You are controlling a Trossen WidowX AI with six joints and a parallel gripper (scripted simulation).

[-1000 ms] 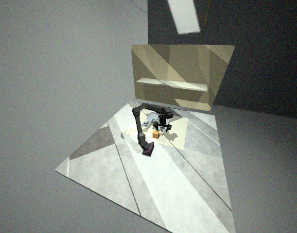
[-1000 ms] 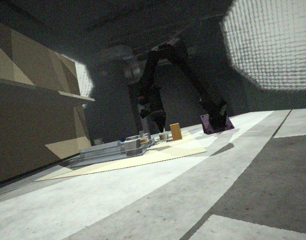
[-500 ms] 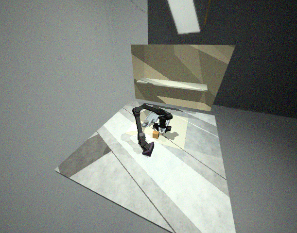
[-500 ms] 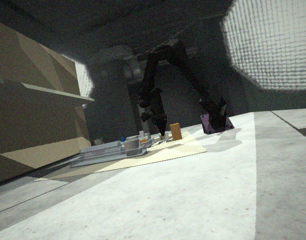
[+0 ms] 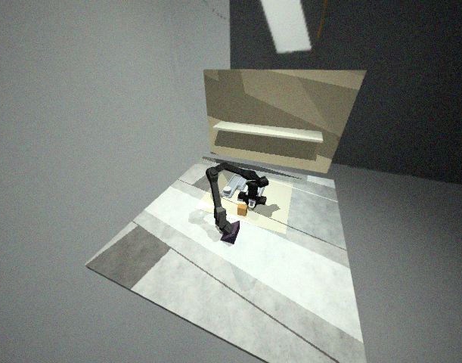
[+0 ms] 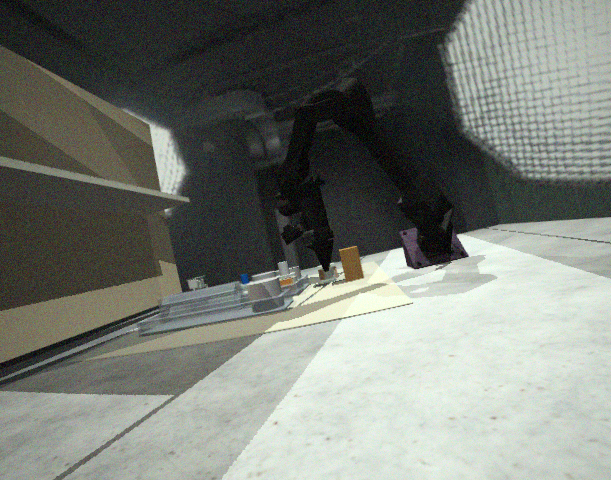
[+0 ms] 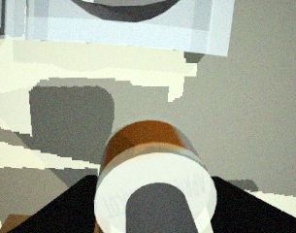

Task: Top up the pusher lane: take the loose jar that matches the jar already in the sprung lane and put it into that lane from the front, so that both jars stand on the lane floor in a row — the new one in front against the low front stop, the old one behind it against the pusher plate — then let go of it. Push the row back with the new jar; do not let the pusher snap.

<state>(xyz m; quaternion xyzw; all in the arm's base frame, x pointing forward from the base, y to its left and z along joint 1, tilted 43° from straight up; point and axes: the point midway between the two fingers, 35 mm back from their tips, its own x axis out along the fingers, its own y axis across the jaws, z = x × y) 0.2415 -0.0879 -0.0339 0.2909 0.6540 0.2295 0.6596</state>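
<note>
The cream mat lies 15 cm ahead of my gripper tip, 6 cm to the left of it and 3 cm below it. Round my gripper tip: beige shelf wall (70 cm ahead, 37 cm above, 1 cm to the left).
</note>
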